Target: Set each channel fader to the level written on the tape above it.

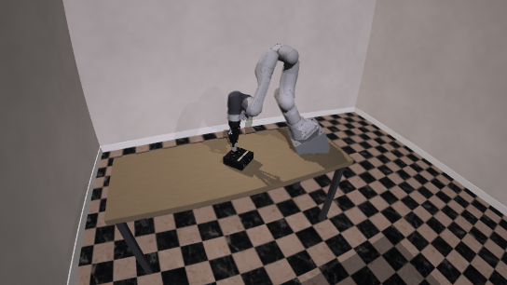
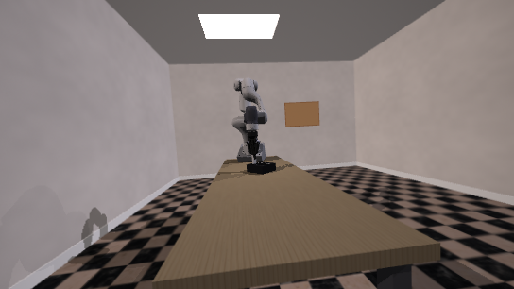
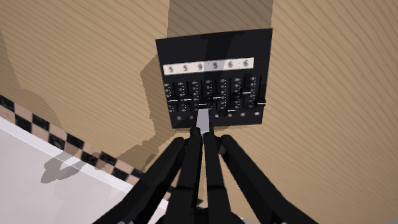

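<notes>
The channel fader cap is 3 cm below my hand, 2 cm to the left of it and 2 cm behind it. From my hand the other things lie so: master fader (7 cm to the left, 6 cm ahead, 3 cm below).
</notes>
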